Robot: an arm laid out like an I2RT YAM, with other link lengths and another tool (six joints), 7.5 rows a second.
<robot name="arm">
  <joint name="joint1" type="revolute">
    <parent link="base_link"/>
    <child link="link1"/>
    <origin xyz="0 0 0.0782" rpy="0 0 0"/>
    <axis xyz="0 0 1"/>
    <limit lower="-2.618" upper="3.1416"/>
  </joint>
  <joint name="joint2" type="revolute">
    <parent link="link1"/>
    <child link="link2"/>
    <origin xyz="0.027 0.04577 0.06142" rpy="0 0 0"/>
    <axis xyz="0 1 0"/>
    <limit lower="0" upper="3.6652"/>
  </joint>
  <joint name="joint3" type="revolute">
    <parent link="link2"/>
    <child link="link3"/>
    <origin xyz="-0.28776 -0.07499 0" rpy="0 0 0"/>
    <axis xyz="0 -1 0"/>
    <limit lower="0" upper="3.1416"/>
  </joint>
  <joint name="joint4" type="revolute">
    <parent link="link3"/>
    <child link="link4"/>
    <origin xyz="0.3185 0.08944 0.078" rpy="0 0 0"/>
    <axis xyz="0 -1 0"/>
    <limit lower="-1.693" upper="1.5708"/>
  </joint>
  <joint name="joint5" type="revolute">
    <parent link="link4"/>
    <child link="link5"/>
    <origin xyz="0.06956 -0.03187 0.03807" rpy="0 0 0"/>
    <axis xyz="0 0 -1"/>
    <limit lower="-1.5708" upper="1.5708"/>
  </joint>
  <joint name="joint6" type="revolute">
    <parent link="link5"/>
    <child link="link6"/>
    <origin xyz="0.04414 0 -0.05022" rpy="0 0 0"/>
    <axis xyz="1 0 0"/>
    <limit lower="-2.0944" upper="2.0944"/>
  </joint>
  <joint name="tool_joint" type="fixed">
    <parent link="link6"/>
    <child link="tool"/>
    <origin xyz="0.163 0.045 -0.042" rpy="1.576 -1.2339 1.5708"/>
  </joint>
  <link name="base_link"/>
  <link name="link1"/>
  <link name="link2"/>
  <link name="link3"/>
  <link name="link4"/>
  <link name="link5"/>
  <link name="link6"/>
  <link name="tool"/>
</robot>
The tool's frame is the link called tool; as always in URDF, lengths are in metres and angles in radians.
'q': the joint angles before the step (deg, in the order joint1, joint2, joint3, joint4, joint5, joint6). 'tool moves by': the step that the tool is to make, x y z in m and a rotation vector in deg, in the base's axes. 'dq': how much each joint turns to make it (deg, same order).
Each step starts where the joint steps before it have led.
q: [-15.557 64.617 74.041 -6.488 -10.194 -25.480]
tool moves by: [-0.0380 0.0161 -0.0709 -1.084 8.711 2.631]
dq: [-0.006 -7.207 -9.327 -6.684 -2.548 -3.514]
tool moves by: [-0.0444 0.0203 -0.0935 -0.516 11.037 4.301]
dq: [0.002 -6.864 -11.092 -7.374 -3.507 -4.389]
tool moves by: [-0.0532 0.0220 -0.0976 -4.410 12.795 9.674]
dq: [-0.010 -3.960 -9.387 -9.578 -5.547 -11.670]
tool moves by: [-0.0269 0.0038 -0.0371 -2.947 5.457 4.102]
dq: [0.024 -1.321 -3.359 -4.831 -0.780 -6.345]
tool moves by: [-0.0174 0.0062 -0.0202 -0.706 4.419 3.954]
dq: [-0.005 0.963 -0.713 -4.145 -1.677 -4.404]
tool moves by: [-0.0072 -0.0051 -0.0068 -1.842 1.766 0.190]
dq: [-0.001 0.099 -0.082 -1.764 1.488 -1.849]
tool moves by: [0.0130 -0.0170 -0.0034 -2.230 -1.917 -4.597]
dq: [-0.007 -0.015 -1.401 4.632 4.384 2.272]
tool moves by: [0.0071 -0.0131 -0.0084 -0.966 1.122 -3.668]
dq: [-0.068 2.379 -0.016 2.057 3.444 1.687]
